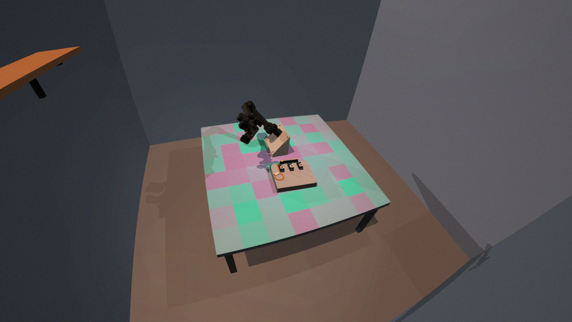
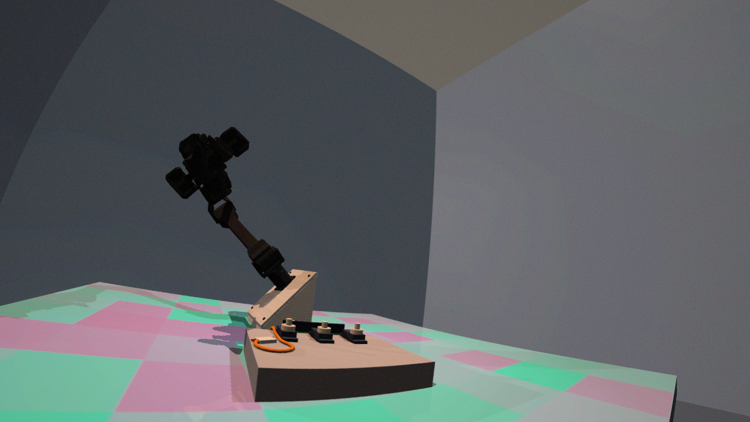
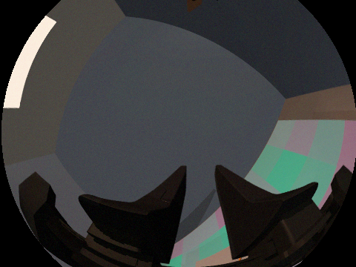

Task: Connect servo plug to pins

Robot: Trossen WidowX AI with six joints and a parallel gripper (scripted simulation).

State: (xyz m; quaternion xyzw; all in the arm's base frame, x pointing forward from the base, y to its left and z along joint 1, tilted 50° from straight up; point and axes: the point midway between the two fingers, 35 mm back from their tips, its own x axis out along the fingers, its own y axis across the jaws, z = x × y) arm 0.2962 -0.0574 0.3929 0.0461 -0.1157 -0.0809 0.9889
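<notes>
Right now the white band is 310 mm below my gripper tip, 260 mm to the left of it and 40 mm behind it. The rest, counted from my gripper tip: black pin strip 330 mm below, 310 mm to the left, 30 mm behind.
</notes>
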